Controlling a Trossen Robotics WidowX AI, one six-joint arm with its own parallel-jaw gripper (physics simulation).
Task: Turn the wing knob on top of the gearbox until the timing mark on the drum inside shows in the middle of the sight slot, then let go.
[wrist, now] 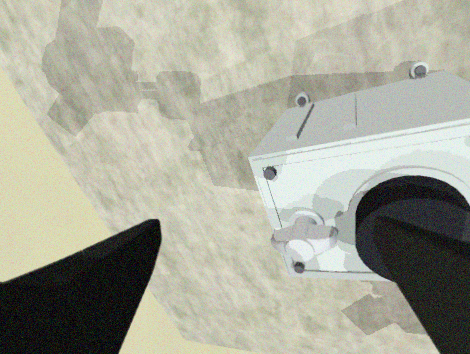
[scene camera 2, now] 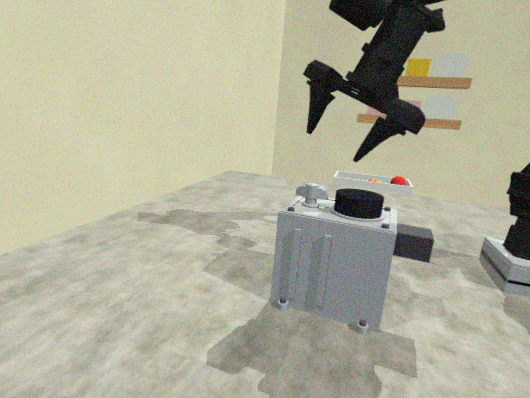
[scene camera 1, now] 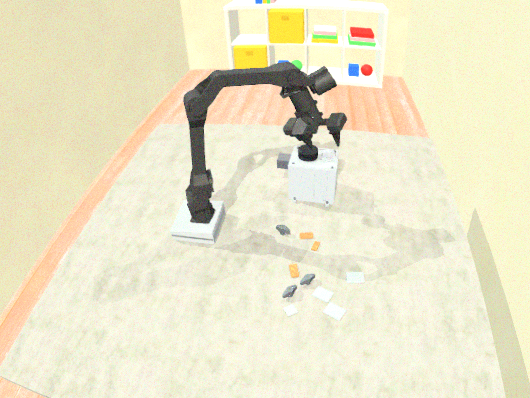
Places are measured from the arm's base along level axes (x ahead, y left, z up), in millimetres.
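Where they show: gripper, fingertip midpoint: (wrist: 266,228) (scene camera 2: 330,146) (scene camera 1: 325,146); arm's base, origin of the base link: (scene camera 2: 529,255) (scene camera 1: 202,215).
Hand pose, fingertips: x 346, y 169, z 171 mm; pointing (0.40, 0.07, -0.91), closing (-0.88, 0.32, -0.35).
Observation:
Things, the pixels of their top centre, and the offset from my fingertips. "*": a spot on its surface instead.
- pale grey gearbox, middle of its top: (wrist: 419,255) (scene camera 2: 360,189) (scene camera 1: 307,147) dz -47, dx -57, dy +60 mm
- wide black round cap, surface spot: (wrist: 400,192) (scene camera 1: 308,157) * dz -62, dx -53, dy +28 mm
- dark block, surface spot: (scene camera 2: 414,243) * dz -103, dx -133, dy +84 mm
The pale grey gearbox (scene camera 1: 312,181) (scene camera 2: 335,270) (wrist: 382,110) stands upright on the floor. Its light grey wing knob (scene camera 2: 311,192) (wrist: 306,235) sits at one end of the top, beside a wide black round cap (scene camera 1: 308,153) (scene camera 2: 358,204) (wrist: 400,192). In the wrist view the knob's wings lie roughly left to right. My gripper (scene camera 1: 324,145) (scene camera 2: 332,146) (wrist: 266,228) is open and empty, above the gearbox top and clear of the knob. One finger overlaps the black cap in the wrist view. I cannot make out the sight slot or the timing mark.
A dark block (scene camera 1: 283,161) (scene camera 2: 414,243) projects from the gearbox's side. Orange pieces (scene camera 1: 306,235), grey pieces (scene camera 1: 307,279) and pale flat squares (scene camera 1: 334,311) lie on the floor. A white tray (scene camera 2: 340,175) with a red ball (scene camera 2: 398,181) stands behind the gearbox.

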